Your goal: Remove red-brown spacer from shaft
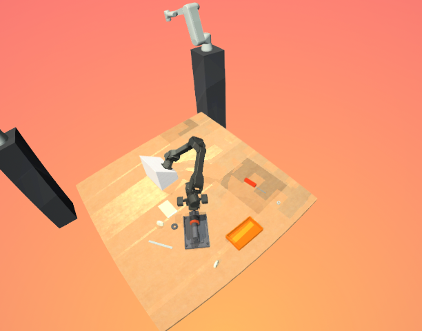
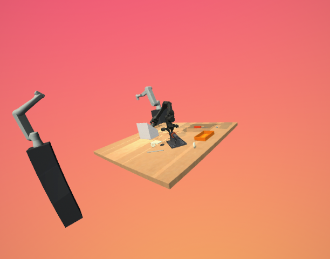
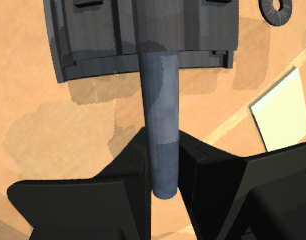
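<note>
My gripper tip is 6 cm short of the blue-grey shaft, 3 cm to the left of it and 3 cm below it. Also, from my gripper tip: red-brown spacer: 11 cm ahead, 6 cm to the right, 3 cm above; then grey support: 14 cm ahead, 7 cm to the right; then pale card: 14 cm to the right, 11 cm behind, 4 cm below.
</note>
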